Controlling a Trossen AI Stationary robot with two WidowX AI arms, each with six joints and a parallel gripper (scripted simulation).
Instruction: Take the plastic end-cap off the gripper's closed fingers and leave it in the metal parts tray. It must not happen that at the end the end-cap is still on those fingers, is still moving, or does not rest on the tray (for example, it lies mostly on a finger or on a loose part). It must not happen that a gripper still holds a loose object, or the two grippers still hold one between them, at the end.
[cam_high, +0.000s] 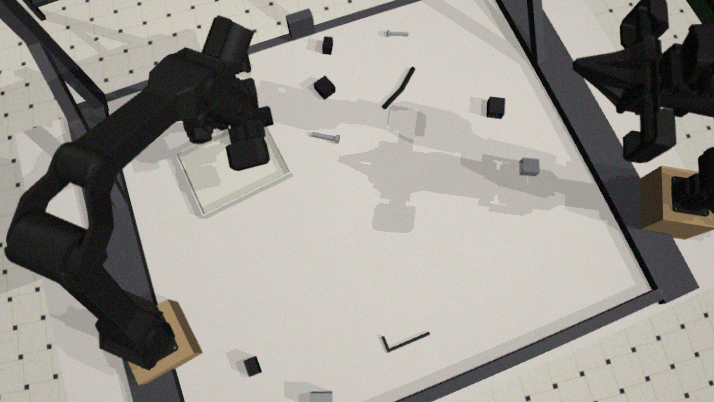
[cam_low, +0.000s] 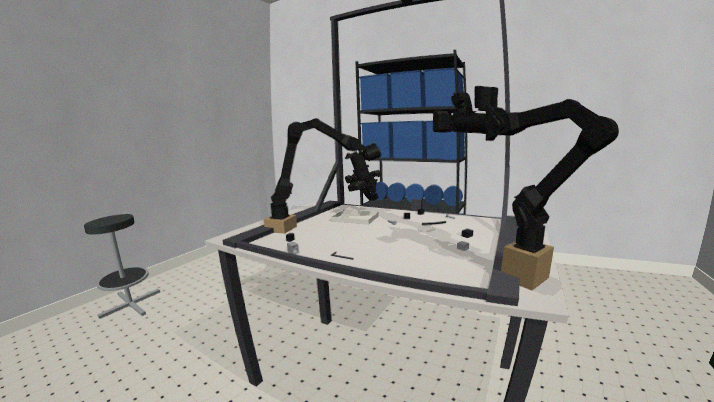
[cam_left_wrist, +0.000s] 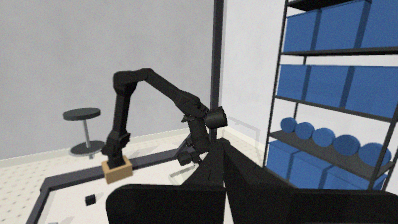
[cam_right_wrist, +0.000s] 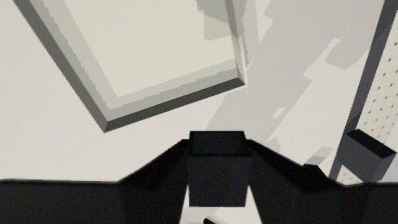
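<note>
The pale metal parts tray lies 120 mm below my right hand, 60 mm to the right of it and 30 mm ahead of it.
</note>
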